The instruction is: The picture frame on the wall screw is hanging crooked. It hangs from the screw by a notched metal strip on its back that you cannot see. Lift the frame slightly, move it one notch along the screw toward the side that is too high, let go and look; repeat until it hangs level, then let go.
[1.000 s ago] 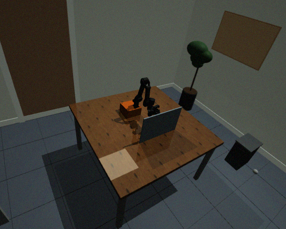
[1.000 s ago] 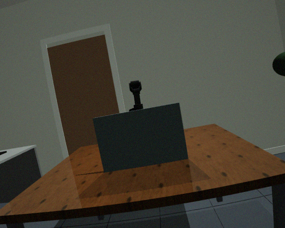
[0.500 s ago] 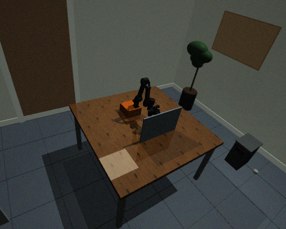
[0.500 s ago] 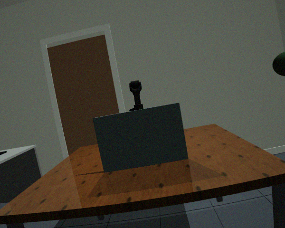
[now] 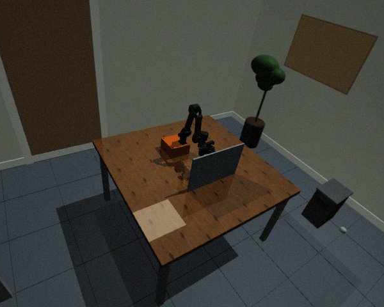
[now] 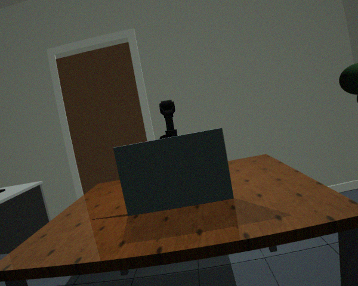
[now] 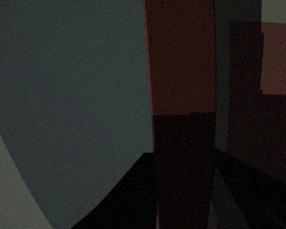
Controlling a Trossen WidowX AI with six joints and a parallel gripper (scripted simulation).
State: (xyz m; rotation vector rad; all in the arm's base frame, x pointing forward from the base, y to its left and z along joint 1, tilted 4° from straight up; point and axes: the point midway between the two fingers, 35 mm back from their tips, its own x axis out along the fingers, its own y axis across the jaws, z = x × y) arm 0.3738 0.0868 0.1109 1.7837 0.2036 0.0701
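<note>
My gripper tip is 5 cm above the picture frame and 2 cm to the right of it. From my gripper tip the other things lie so: grey wall panel 7 cm below, 2 cm ahead.
</note>
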